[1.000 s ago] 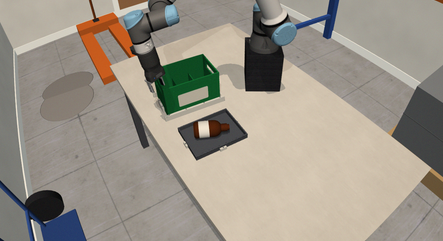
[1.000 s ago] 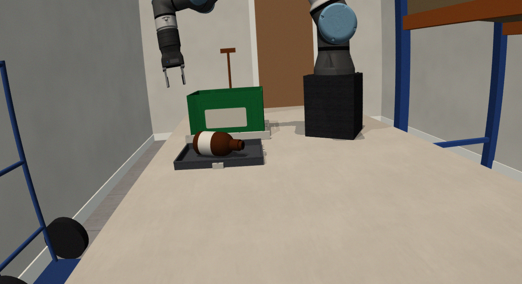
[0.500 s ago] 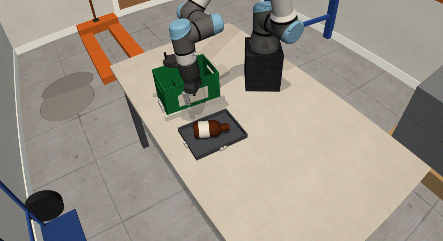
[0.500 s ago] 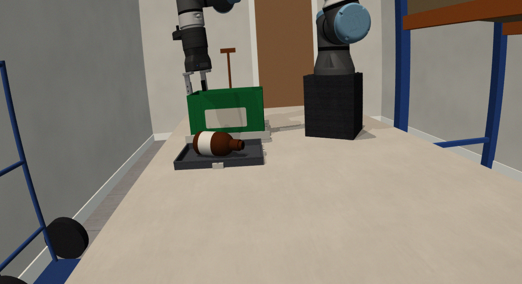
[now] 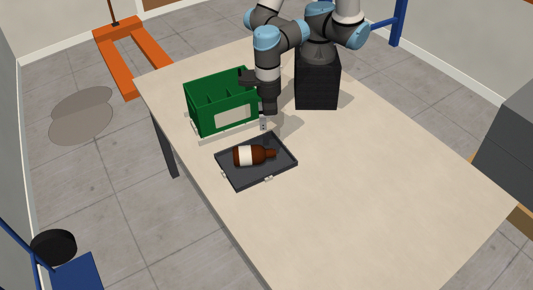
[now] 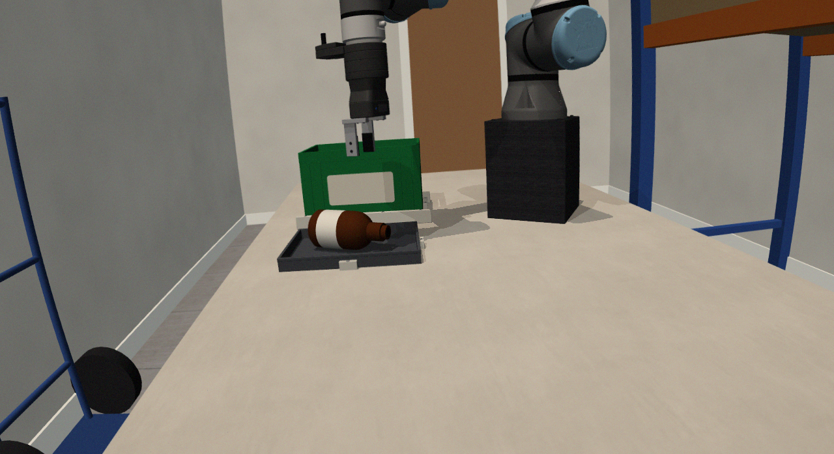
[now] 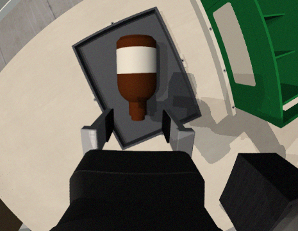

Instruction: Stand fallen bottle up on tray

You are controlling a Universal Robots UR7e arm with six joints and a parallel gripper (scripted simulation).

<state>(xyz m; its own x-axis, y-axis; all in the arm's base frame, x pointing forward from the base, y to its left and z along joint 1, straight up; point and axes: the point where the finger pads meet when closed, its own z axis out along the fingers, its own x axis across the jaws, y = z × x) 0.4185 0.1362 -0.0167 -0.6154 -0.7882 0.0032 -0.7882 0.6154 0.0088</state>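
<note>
My hand is 30 mm short of the brown bottle, 20 mm to the left of it and 160 mm above it. From my hand the other things lie so: green crate: 40 mm behind, 290 mm to the right, 120 mm below; tray: 30 mm ahead, 20 mm to the right, 190 mm below.
</note>
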